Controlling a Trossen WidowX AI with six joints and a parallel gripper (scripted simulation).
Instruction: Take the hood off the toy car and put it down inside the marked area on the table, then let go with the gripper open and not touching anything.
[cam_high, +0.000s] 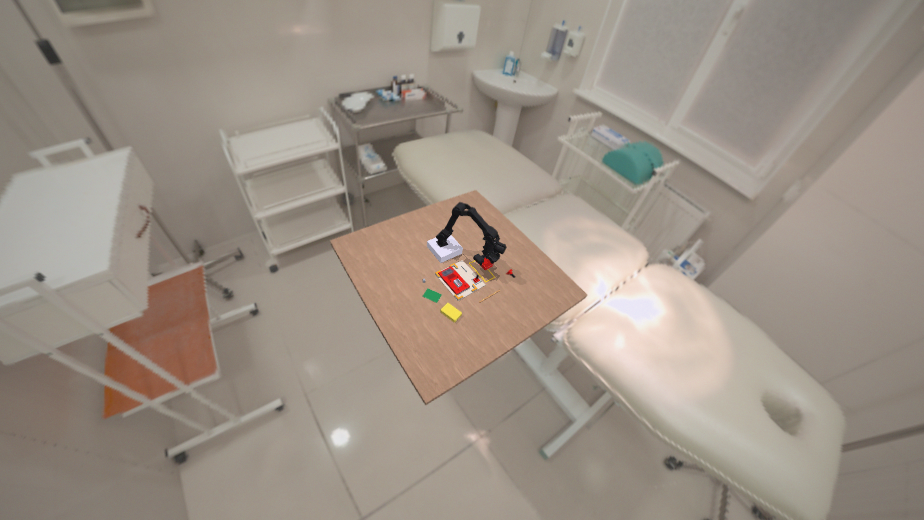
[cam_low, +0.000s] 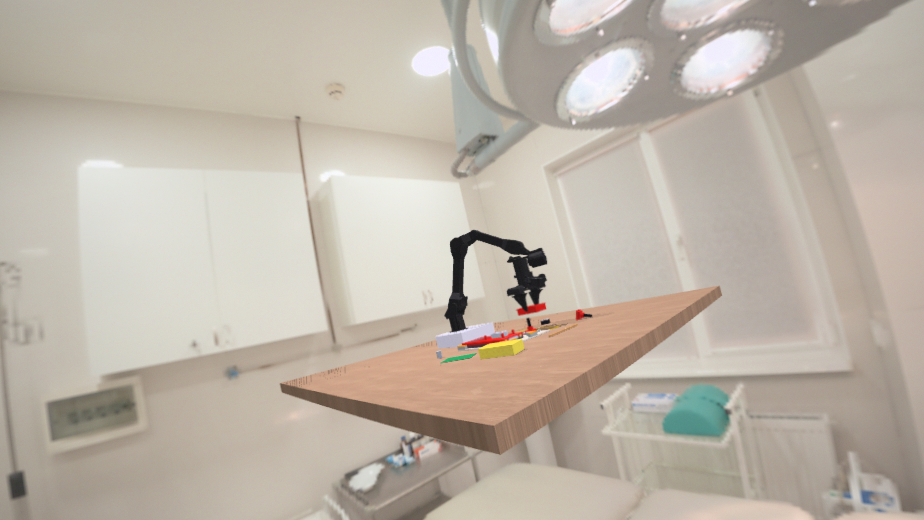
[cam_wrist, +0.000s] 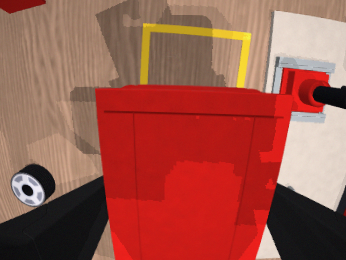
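The black axle is 9 cm to the right of my gripper tip, 6 cm ahead of it and 5 cm below it. From my gripper tip the other things lie so: white wheel 14 cm to the left, 8 cm behind, 7 cm below; red hood 1 cm above; green plate 40 cm to the right, 8 cm below, 4 cm ahead.
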